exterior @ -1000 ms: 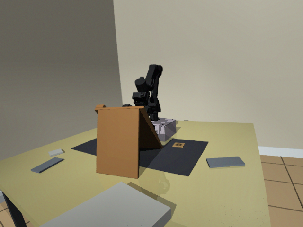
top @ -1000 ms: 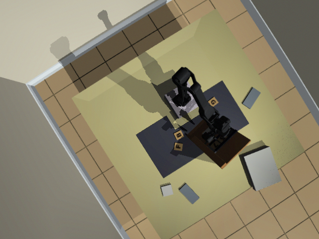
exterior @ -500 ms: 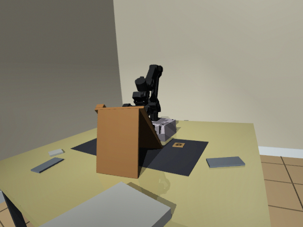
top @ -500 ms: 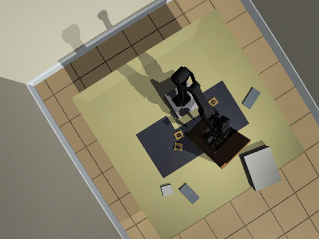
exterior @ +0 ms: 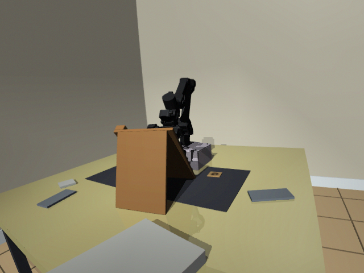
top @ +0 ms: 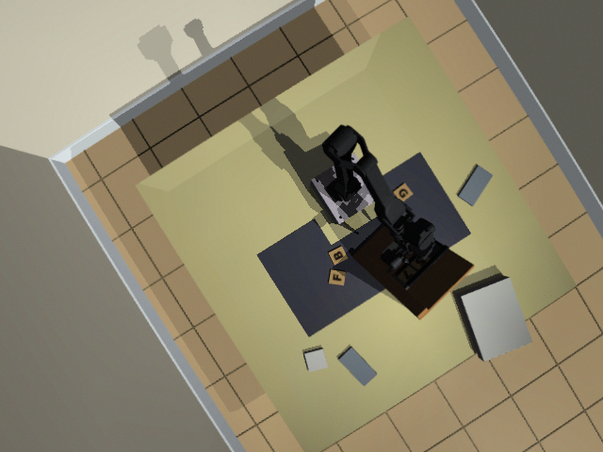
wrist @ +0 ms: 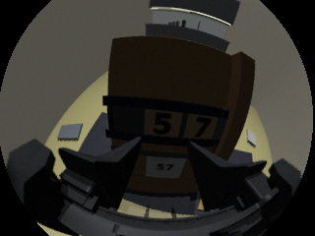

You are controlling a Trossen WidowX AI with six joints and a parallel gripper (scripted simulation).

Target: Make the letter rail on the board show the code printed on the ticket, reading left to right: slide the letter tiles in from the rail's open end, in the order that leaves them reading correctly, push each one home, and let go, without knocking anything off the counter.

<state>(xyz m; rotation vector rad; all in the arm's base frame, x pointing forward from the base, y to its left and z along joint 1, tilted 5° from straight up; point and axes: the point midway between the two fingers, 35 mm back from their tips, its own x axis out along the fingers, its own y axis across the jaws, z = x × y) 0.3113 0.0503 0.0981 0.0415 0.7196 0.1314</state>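
My gripper tip is 30 mm past the white ticket, 20 mm to the left of it and 90 mm above it. The rest, counted from my gripper tip: dark mat 130 mm behind, 70 mm to the right, 180 mm below; then small white block 140 mm ahead, 520 mm to the right, 180 mm below; then large grey box 450 mm ahead, 150 mm to the left, 170 mm below.
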